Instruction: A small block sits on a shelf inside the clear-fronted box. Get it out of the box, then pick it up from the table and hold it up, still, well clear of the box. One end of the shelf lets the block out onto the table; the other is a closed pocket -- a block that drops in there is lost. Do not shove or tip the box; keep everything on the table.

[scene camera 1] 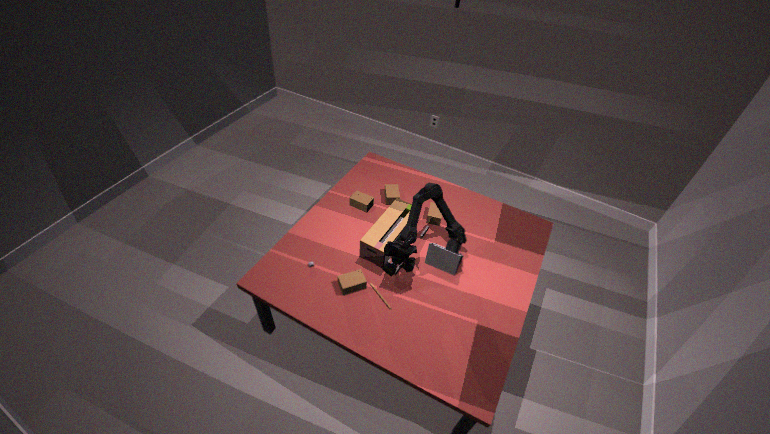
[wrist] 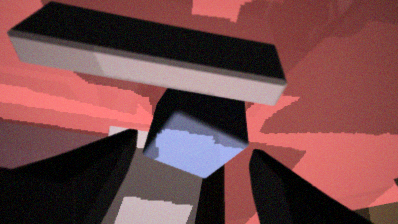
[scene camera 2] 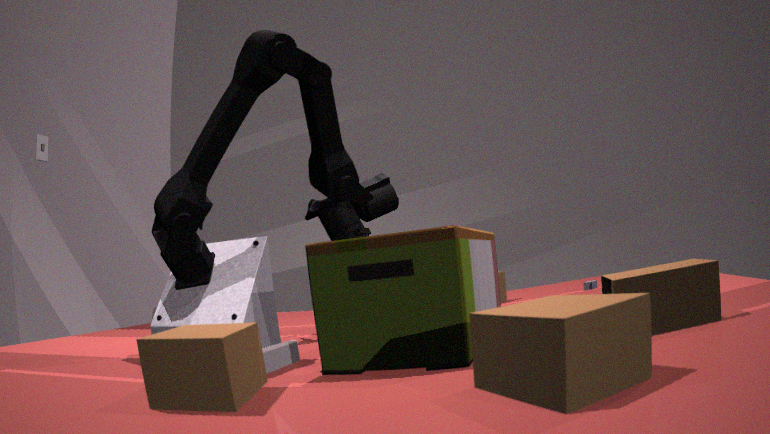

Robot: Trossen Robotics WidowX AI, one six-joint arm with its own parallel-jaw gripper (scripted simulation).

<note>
I see my gripper, a long box and a blue block.
</note>
